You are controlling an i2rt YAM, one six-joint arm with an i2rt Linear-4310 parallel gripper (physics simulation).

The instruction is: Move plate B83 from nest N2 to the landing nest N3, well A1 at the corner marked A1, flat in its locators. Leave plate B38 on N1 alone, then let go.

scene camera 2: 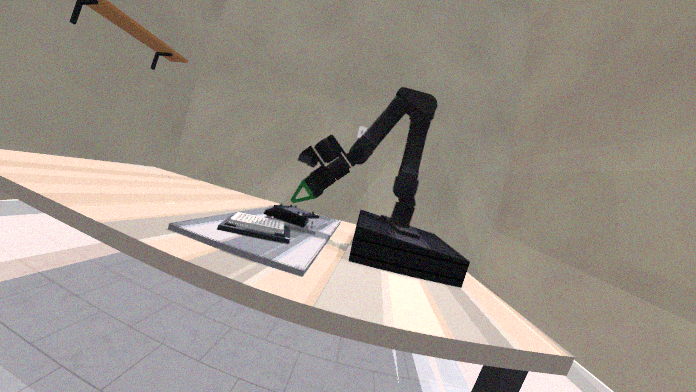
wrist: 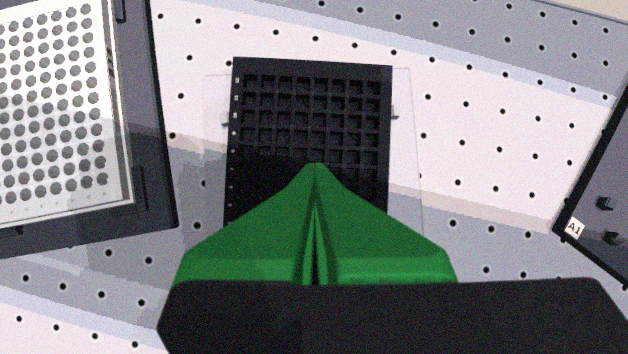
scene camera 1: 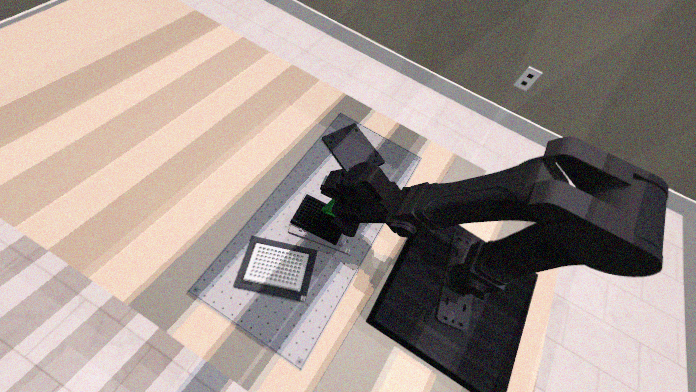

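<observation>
The black plate B83 (scene camera 1: 311,222) (scene camera 2: 286,215) (wrist: 310,107) sits on the clear nest N2 (scene camera 1: 298,232) (wrist: 213,105), its near part hidden by the fingers in the wrist view. My gripper (scene camera 1: 327,208) (scene camera 2: 294,201) (wrist: 314,177) is shut with its green fingertips together and nothing between them, above the black plate. The white plate B38 (scene camera 1: 277,267) (scene camera 2: 257,220) (wrist: 50,110) lies in the dark nest N1 (scene camera 1: 311,270) (wrist: 150,175). The dark landing nest N3 (scene camera 1: 352,147) (wrist: 602,172) holds no plate in the parts that show; its A1 label (wrist: 574,228) shows at the near corner.
The nests stand on a perforated board (scene camera 1: 320,320) (scene camera 2: 300,265) (wrist: 500,115) on the striped table. The black arm base (scene camera 1: 415,300) (scene camera 2: 405,255) stands beside the board. A wooden shelf (scene camera 2: 130,27) is high on the wall.
</observation>
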